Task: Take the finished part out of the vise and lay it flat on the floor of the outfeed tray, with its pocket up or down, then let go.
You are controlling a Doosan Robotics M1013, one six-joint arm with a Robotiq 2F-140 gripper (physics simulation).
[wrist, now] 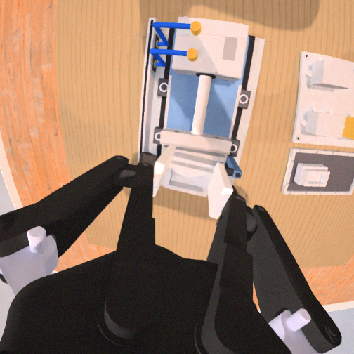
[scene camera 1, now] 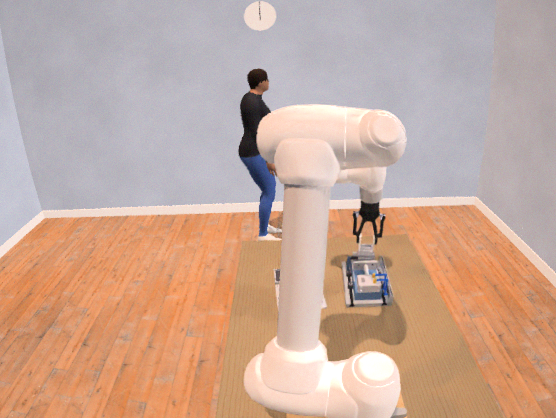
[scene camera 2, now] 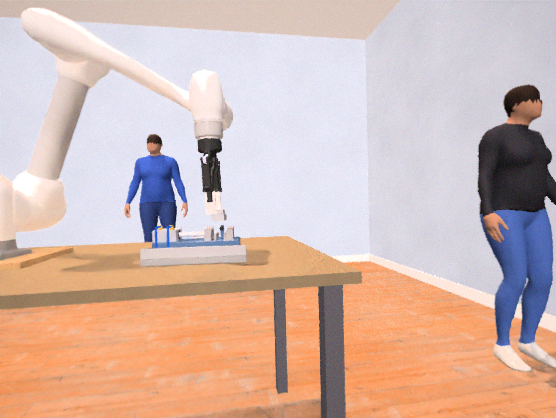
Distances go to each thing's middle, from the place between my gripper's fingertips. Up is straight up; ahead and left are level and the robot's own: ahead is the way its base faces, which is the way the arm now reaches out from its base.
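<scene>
Blue vise [wrist: 220, 106]: 5 cm behind my hand, 10 cm below it.
</scene>
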